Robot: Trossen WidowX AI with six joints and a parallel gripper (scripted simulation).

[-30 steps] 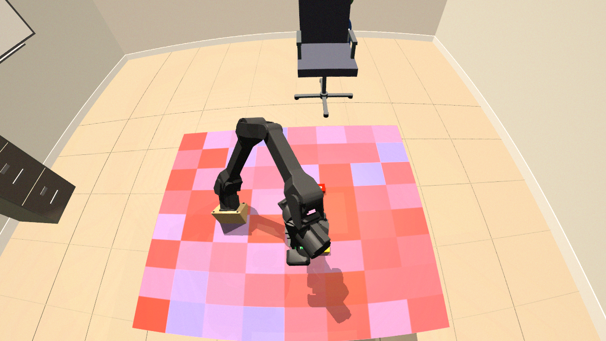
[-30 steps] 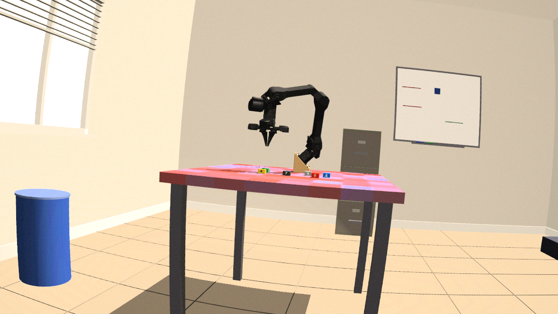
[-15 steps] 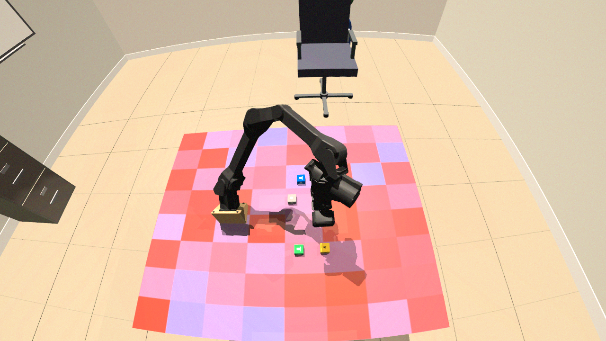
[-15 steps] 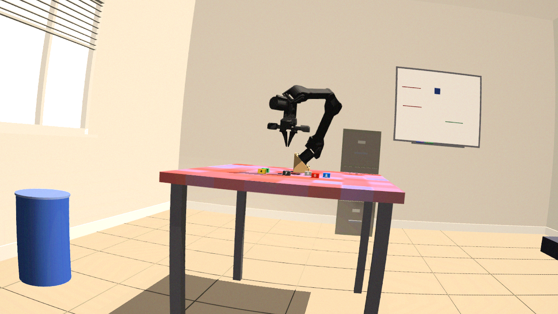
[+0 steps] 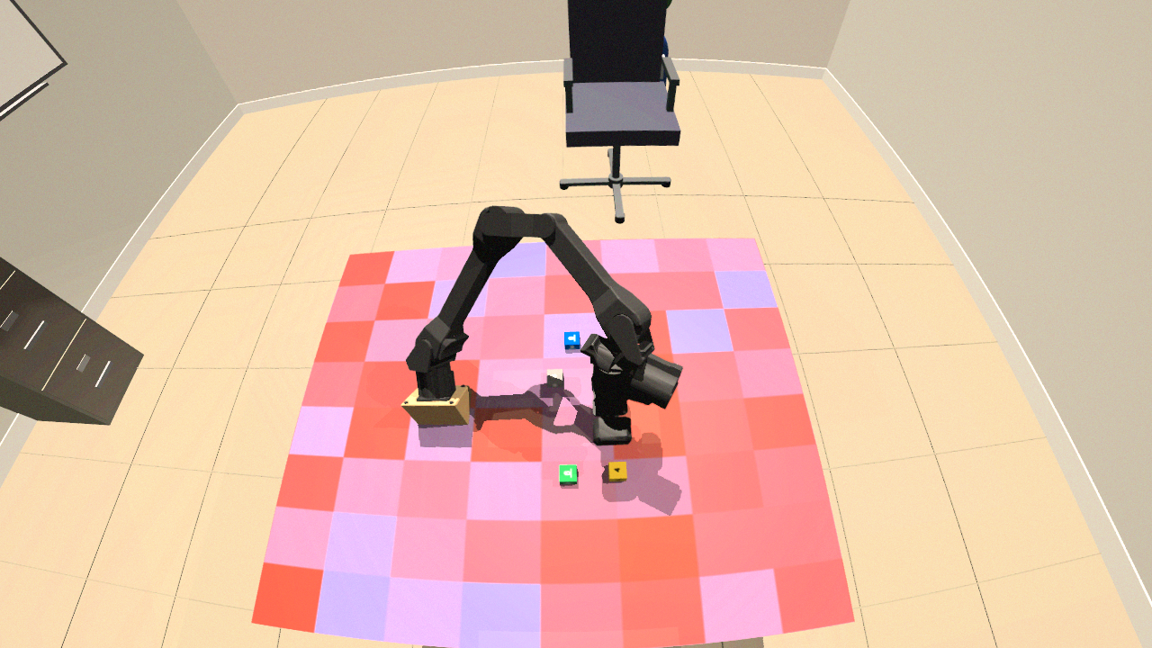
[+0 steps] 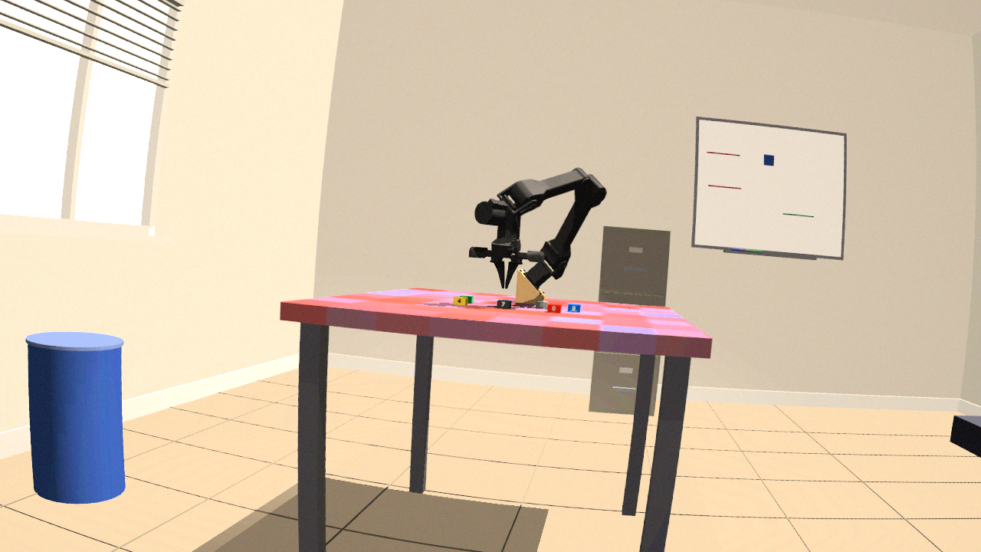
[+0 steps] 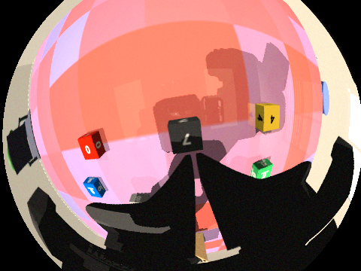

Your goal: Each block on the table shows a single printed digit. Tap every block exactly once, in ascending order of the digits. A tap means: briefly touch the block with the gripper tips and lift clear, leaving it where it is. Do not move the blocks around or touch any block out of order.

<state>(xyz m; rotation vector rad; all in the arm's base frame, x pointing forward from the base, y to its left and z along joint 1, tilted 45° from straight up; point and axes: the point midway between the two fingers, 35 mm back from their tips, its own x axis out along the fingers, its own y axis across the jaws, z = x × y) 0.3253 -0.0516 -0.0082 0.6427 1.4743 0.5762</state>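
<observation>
Right now the black block is 40 mm below my gripper tip and 10 mm ahead of it. Also, from my gripper tip: yellow block (110 mm to the right, 40 mm below, 10 mm ahead); then red block (130 mm to the left, 40 mm below, 20 mm ahead); then green block (110 mm to the right, 80 mm behind, 40 mm below).
</observation>
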